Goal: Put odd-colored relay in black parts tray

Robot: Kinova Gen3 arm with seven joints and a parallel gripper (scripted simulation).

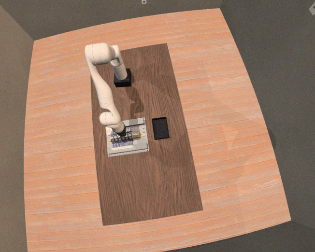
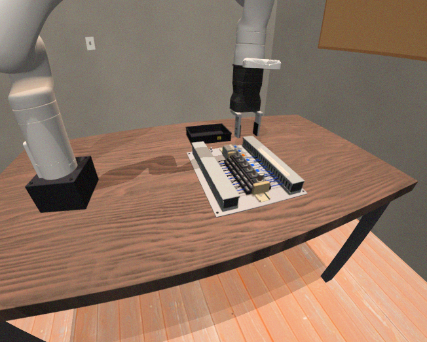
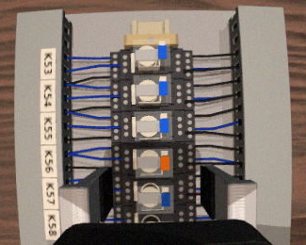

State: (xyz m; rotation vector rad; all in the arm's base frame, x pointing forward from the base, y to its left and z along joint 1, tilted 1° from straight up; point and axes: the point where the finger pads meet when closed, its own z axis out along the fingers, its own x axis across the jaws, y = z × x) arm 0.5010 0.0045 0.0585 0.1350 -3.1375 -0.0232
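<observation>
The grey relay is 90 mm below my hand and 10 mm to the right of it. From my hand the other things lie so: relay panel: 120 mm below, 10 mm to the left; then black parts tray: 280 mm to the left, 120 mm below, 50 mm behind.
</observation>
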